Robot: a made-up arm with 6 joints.
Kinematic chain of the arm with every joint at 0, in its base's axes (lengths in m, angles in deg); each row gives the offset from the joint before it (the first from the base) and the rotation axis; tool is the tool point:
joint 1: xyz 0 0 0.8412 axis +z
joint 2: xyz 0.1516 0 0 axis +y
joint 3: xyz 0 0 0.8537 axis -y
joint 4: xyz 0 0 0.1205 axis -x
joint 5: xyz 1.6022 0 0 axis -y
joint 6: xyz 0.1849 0 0 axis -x
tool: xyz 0 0 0
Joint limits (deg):
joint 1: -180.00..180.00
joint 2: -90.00..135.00
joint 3: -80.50..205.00
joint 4: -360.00..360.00
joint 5: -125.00..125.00
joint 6: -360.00..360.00
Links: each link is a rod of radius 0.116 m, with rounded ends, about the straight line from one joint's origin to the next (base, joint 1, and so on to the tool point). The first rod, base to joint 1, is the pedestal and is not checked.
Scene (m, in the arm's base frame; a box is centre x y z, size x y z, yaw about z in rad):
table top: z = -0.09
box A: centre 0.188 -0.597 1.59 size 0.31 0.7 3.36 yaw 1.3
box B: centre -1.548 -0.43 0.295 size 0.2 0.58 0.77 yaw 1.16
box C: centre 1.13 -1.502 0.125 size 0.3 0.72 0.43 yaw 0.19
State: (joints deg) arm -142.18 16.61 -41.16 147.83 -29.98 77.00
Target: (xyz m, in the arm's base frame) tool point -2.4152 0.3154 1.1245
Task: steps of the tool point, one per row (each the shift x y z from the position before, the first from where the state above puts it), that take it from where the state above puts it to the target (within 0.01 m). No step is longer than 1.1 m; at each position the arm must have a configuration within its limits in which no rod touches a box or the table.
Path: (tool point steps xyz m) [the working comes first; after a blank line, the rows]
Joints at the target: -9.01 -90.00 73.45 146.66 -41.06 77.00
Straight joint move there: touches box A.

1: -0.3479 -0.1528 0.8517
2: 0.0886 0.1619 0.9708
3: 0.5505 0.4089 0.7773
4: 0.8817 0.5092 0.3328
5: 0.9703 0.4467 -0.2200
6: 0.7853 0.2647 -0.7112
7: -0.2543 0.5805 -0.1262
8: -0.4579 0.4809 -0.1325
9: -0.6176 0.3091 -0.1378
10: -0.7098 0.0860 -0.1429
11: -0.7177 -0.1612 -0.1473
12: -0.6376 -0.4005 -0.1521
13: -0.4766 -0.6003 -0.1548
14: -0.2543 -0.7346 -0.1577

